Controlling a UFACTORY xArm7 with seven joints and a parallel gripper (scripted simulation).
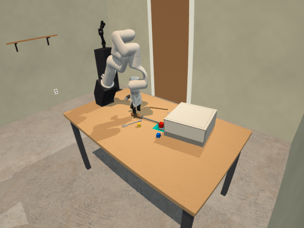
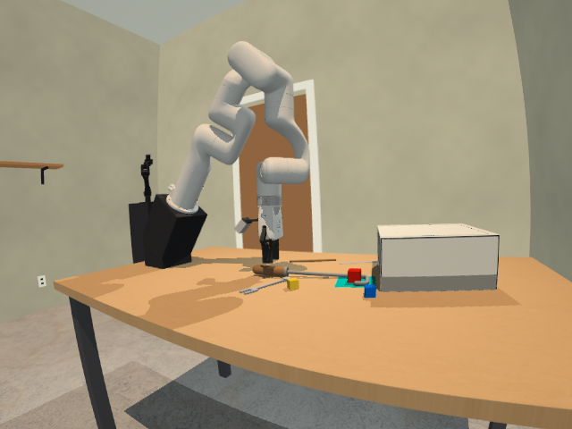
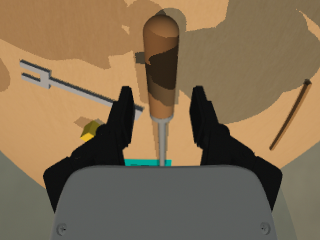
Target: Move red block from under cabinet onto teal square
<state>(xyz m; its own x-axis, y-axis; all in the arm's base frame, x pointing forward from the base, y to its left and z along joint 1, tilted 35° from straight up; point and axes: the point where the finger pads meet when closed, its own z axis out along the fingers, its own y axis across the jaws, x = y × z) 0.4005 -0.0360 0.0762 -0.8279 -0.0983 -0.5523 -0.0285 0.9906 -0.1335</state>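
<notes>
Now: hand 10 cm to the left of the grey fork-like tool, 6 cm above it and 3 cm short of it. The rest, counted from my hand: red block (26 cm ahead, 5 cm below, 3 cm to the right); yellow block (11 cm to the right, 10 cm ahead, 5 cm below); thin wooden stick (22 cm to the left, 8 cm ahead, 6 cm below).
</notes>
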